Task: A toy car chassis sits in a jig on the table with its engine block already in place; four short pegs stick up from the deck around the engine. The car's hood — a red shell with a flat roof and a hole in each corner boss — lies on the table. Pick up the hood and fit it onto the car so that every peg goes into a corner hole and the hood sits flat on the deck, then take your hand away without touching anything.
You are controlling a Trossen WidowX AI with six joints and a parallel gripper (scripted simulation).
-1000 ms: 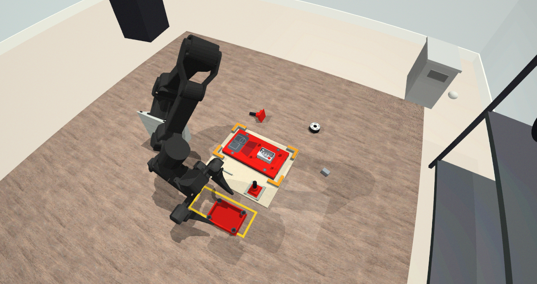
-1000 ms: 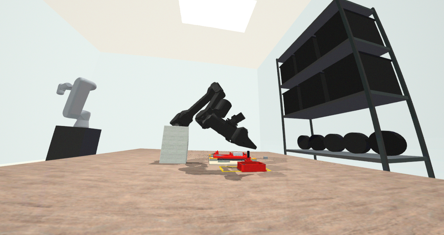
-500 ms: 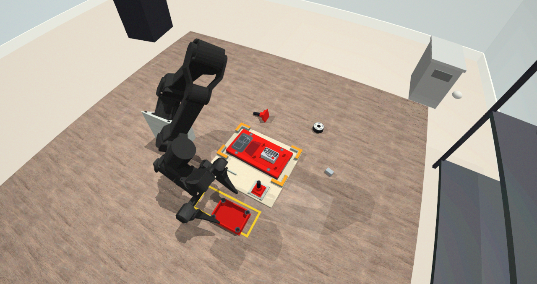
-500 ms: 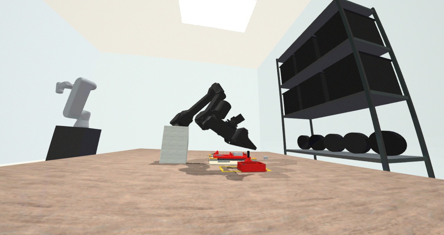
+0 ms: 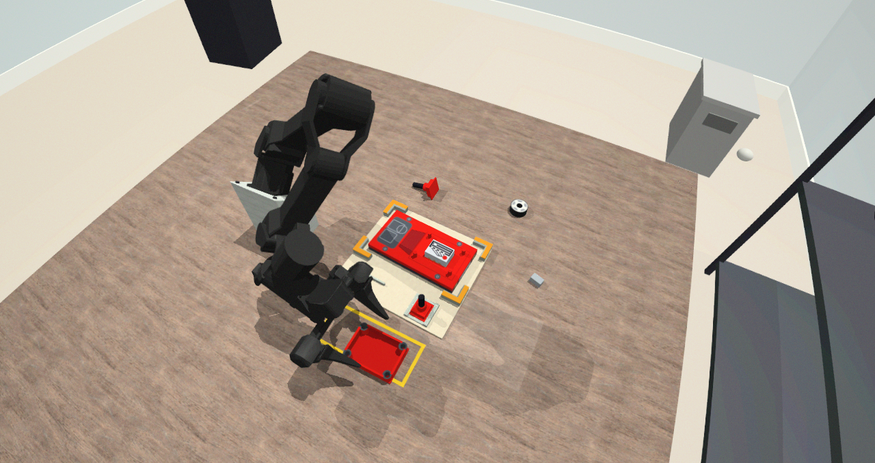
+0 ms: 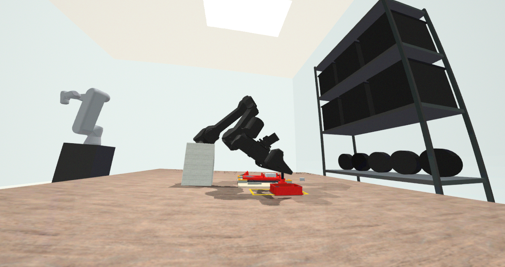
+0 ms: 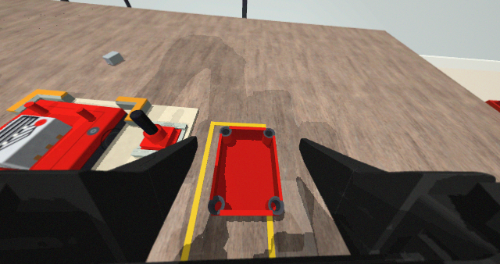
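My gripper tip is now 60 mm above the red hood. Also, from my gripper tip: grey engine block (40 mm ahead, 230 mm to the left, 40 mm below); then black-and-white wheel (180 mm ahead, 410 mm to the left, 60 mm below).
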